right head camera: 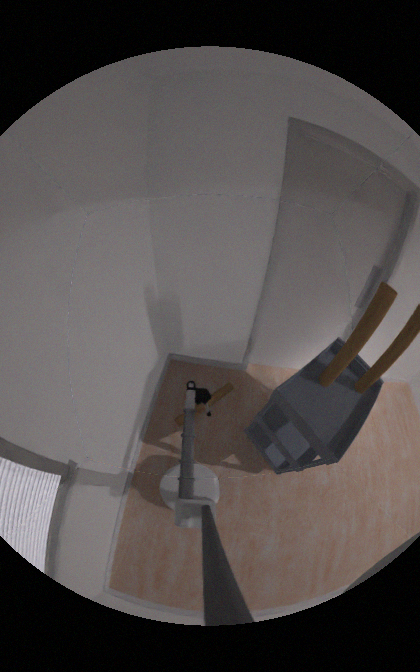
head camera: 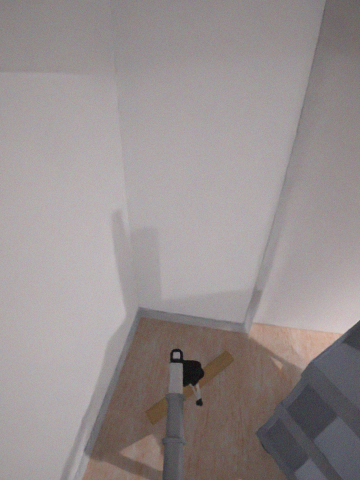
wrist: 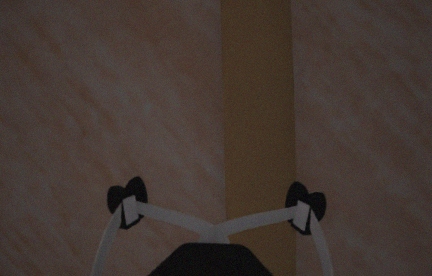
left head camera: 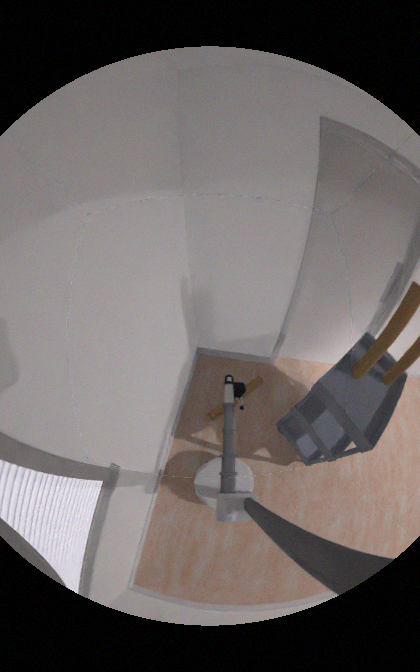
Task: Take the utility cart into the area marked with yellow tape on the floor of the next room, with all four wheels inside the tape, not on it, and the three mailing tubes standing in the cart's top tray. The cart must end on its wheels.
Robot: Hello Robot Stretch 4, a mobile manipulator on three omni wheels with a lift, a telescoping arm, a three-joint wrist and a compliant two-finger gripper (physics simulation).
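Places are measured from the robot's base along level axes (x ahead, y left, z up), in centimetres.
Pixels of known places: gripper, fingertip midpoint: point(head camera: 191, 392) point(wrist: 216, 196).
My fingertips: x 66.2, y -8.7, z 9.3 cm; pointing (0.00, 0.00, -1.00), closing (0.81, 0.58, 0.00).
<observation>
Behind a point stands the place of what it marks.
One brown mailing tube point(head camera: 220, 365) {x 84.7, y -27.1, z 4.9 cm} point(left head camera: 255, 385) point(right head camera: 223, 392) point(wrist: 260, 125) {x 65.8, y -0.9, z 5.5 cm} lies on the floor near the wall corner. My gripper point(wrist: 216, 196) {x 66.2, y -8.7, z 9.3 cm} is open above it, with its fingers apart and no thing held. In the wrist view the tube runs right of the middle between the fingertips, with its right edge near the right fingertip. The blue-grey utility cart point(head camera: 325, 375) {x 41.4, y -43.0, z 83.6 cm} point(left head camera: 340, 397) point(right head camera: 310, 407) is to the right. Two brown tubes, a nearer one point(left head camera: 387, 335) point(right head camera: 357, 340) and another point(left head camera: 406, 357) point(right head camera: 390, 355), stand in its tray. The cart's wheels are hidden. The yellow tape does not show.
A pale wall point(head camera: 60, 200) {x 75.9, y 37.1, z 118.6 cm} point(left head camera: 130, 300) with a grey baseboard is close on the left and meets another wall point(head camera: 200, 175) {x 121.3, y -8.4, z 110.2 cm} point(left head camera: 240, 275) behind the lying tube. A bright ribbed panel point(left head camera: 45, 520) point(right head camera: 22, 510) is at the lower left.
</observation>
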